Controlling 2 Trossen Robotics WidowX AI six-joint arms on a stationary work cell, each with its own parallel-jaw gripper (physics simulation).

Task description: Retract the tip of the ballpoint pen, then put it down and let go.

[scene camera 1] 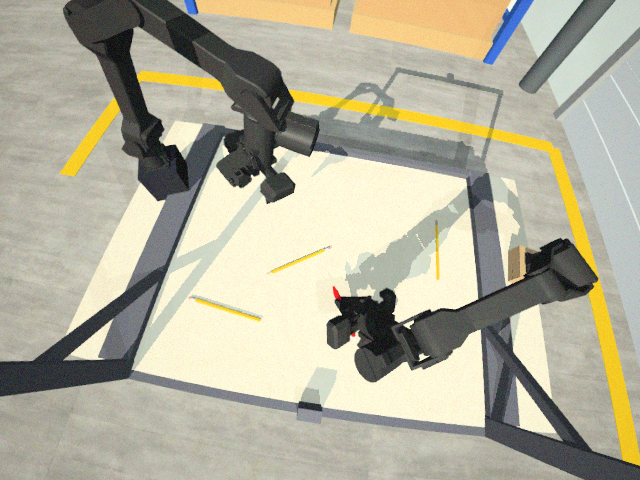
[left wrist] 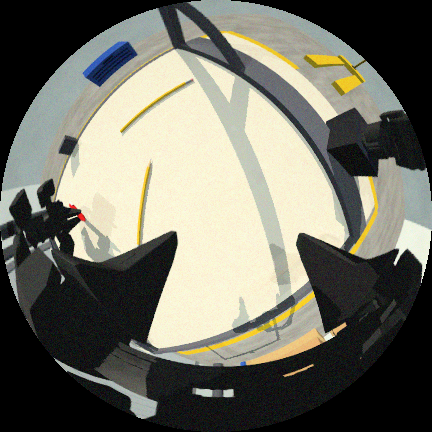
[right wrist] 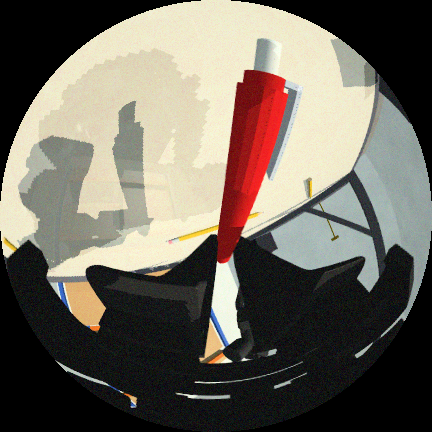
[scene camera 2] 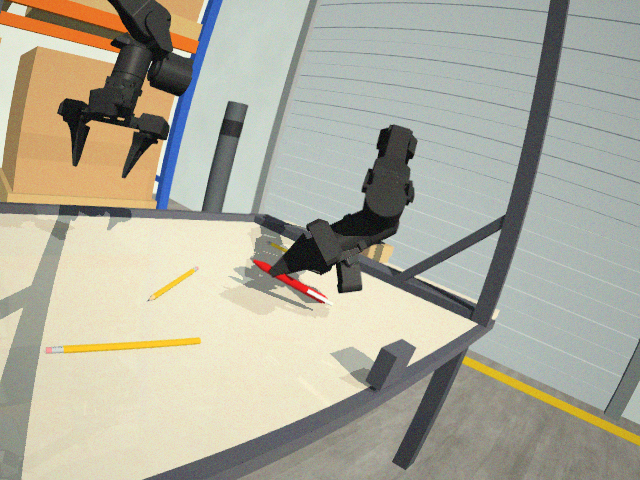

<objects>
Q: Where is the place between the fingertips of my left gripper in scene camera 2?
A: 98, 172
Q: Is my left gripper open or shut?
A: Open.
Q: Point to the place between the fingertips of my left gripper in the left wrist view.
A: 240, 238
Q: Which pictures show my right gripper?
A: Scene camera 1, the left wrist view, the right wrist view and scene camera 2: all of them.
</objects>
